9 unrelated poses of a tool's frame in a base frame.
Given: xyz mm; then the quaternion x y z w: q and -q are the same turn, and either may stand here.
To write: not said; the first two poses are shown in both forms.
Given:
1: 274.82 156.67 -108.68 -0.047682 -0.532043 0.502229 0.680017
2: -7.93 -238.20 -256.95 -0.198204 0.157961 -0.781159 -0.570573
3: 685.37 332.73 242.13 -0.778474 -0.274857 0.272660 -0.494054
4: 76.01 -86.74 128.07 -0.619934 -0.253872 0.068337 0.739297
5: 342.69 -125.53 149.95 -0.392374 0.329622 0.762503 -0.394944
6: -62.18 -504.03 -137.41 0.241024 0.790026 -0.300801 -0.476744
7: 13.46 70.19 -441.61 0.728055 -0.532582 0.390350 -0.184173
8: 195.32 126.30 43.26 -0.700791 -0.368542 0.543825 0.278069
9: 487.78 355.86 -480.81 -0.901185 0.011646 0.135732 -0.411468
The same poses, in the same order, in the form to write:
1: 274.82 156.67 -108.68 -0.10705 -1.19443 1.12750
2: -7.93 -238.20 -256.95 0.46512 -0.37068 1.83311
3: 685.37 332.73 242.13 1.88756 0.66644 -0.66112
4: 76.01 -86.74 128.07 -1.36027 -0.55705 0.14995
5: 342.69 -125.53 149.95 0.99495 -0.83583 -1.93349
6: -62.18 -504.03 -137.41 -0.58888 -1.93021 0.73492
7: 13.46 70.19 -441.61 -2.05265 1.50154 -1.10054
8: 195.32 126.30 43.26 -1.88084 -0.98912 1.45956
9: 487.78 355.86 -480.81 2.26770 -0.02931 -0.34155
